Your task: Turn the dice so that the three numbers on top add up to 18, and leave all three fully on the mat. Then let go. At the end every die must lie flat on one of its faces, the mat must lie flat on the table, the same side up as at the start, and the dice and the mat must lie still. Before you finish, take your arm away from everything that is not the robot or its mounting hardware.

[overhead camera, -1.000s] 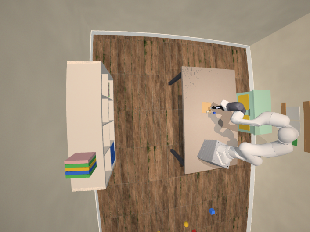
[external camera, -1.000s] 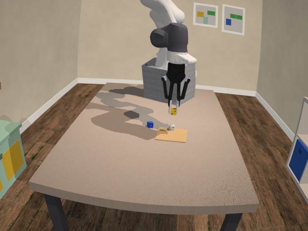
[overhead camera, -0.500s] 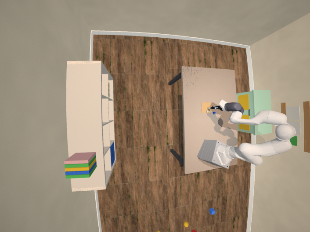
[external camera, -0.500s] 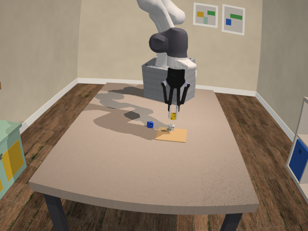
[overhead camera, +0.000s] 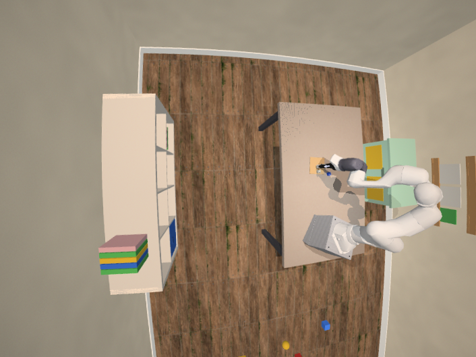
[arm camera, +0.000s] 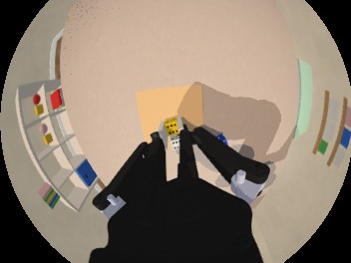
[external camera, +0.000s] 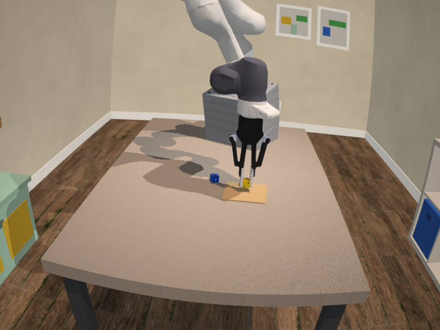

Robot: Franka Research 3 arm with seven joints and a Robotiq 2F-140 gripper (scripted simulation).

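The mat lies 50 mm below my hand. The rest, counted from my hand: blue die 90 mm to the right, 90 mm behind, 40 mm below; white die 40 mm below, 40 mm behind, 10 mm to the left; yellow die 20 mm below.
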